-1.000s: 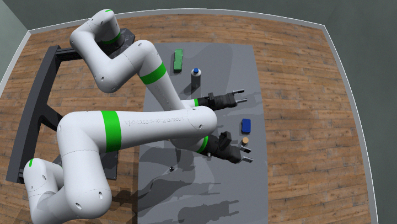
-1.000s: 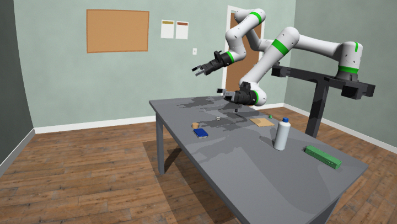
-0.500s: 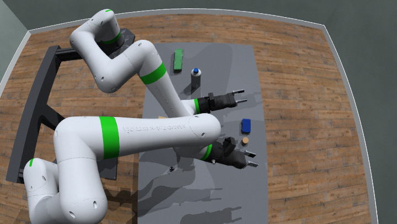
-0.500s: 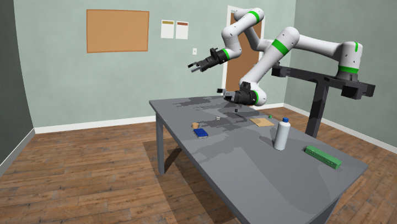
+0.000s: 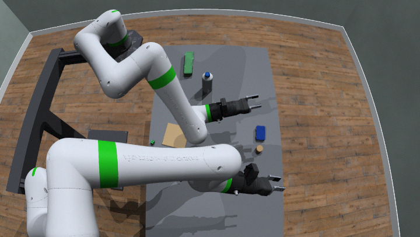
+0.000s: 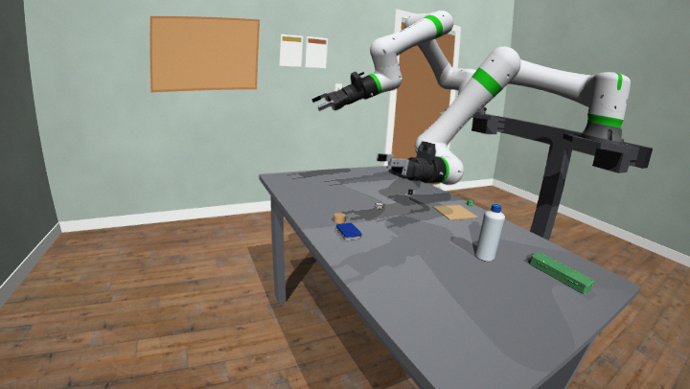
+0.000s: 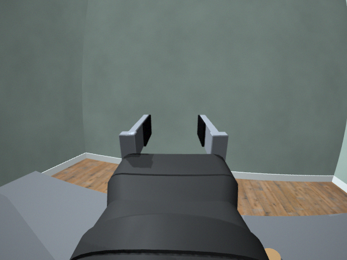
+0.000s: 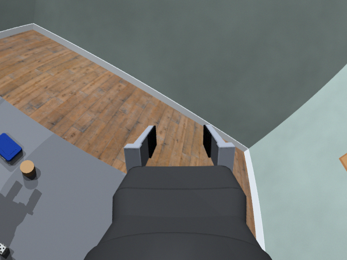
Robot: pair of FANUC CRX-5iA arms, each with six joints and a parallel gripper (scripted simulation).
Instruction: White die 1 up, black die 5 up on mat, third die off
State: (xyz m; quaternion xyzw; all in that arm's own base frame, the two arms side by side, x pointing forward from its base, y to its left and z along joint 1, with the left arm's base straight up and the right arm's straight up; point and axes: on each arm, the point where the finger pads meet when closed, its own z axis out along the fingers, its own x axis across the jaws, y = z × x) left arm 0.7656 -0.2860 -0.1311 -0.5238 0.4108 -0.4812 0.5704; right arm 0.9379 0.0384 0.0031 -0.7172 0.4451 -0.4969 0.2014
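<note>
Now: left hand 42 cm to the left of the black die, 33 cm past it and 25 cm above it. Round my left hand: blue box 25 cm below, 8 cm ahead, 7 cm to the right; tan cylinder 25 cm below, 17 cm to the right, 8 cm ahead; white die 27 cm to the right, 25 cm below, 11 cm behind.
</note>
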